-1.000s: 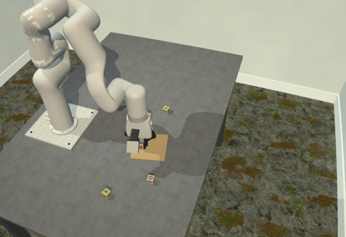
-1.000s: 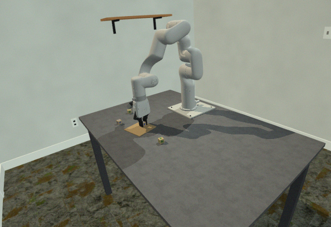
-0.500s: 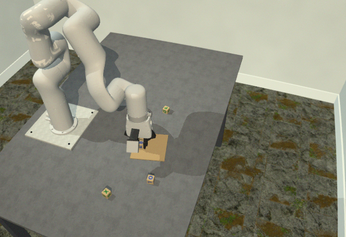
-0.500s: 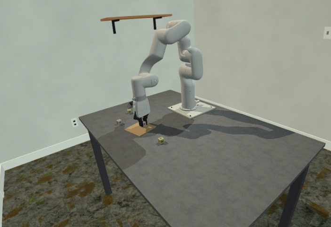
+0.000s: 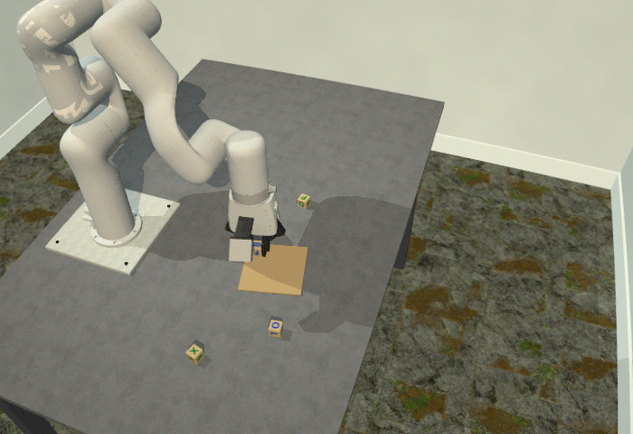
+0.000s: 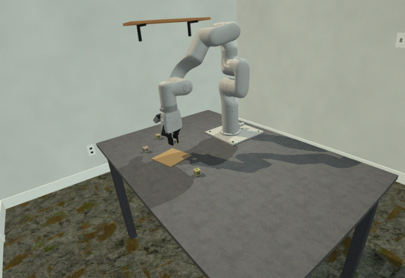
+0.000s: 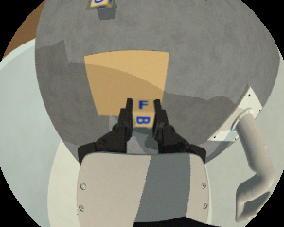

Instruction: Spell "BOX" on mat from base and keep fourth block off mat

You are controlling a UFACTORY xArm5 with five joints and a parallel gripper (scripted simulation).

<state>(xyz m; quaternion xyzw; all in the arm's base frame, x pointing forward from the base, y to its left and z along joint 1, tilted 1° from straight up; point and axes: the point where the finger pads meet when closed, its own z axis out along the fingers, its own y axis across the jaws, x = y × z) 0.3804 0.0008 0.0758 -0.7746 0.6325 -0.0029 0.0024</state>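
The tan mat lies 30 mm ahead of my hand, 10 mm to the left of it and 80 mm below it. From my hand the other things lie so: X block 40 mm behind, 250 mm to the right, 70 mm below; then B block 10 mm below; then O block 100 mm ahead, 140 mm to the right, 70 mm below.
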